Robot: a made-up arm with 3 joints. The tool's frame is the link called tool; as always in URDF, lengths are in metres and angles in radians.
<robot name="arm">
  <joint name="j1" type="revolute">
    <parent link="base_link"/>
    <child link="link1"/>
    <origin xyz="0 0 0.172" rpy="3.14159 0 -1.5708"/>
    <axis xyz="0 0 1"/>
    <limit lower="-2.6" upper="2.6" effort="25" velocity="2.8"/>
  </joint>
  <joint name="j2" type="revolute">
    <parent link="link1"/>
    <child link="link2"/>
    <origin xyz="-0.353 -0.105 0.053" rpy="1.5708 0 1.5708"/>
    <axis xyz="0 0 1"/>
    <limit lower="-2.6" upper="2.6" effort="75" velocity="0.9"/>
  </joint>
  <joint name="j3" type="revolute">
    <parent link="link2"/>
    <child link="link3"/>
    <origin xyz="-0.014 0.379 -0.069" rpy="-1.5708 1.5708 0"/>
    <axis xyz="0 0 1"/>
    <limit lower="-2.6" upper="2.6" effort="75" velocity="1.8"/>
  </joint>
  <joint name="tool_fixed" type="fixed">
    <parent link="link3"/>
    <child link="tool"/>
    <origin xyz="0.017 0.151 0.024" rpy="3.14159 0 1.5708"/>
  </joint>
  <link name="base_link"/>
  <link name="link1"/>
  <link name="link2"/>
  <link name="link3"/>
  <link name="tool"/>
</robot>
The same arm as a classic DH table. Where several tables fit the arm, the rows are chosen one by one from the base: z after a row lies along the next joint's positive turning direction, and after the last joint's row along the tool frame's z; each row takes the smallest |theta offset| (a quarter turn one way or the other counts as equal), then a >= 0, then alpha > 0; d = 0 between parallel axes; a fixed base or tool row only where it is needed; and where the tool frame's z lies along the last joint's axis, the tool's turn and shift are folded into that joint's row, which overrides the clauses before.
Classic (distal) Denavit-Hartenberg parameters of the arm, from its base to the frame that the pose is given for. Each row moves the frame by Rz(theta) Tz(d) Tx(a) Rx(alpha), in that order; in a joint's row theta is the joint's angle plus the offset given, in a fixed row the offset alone. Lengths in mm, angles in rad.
base (fixed): theta_offset 0.0000; d 0.0; a 0.0; alpha 3.1416
j1: theta_offset 0.0000; d -119.0; a 105.0; alpha -1.5708
j2: theta_offset 0.0000; d -422.0; a 14.0; alpha 1.5708
j3: theta_offset -0.1121; d 0.0; a 152.0; alpha 3.1416
tool (fixed): theta_offset -0.1121; d -403.0; a 0.0; alpha 0.0000
Joint limits (rad, base to tool): -2.6000..2.6000 -2.6000..2.6000 -2.6000..2.6000

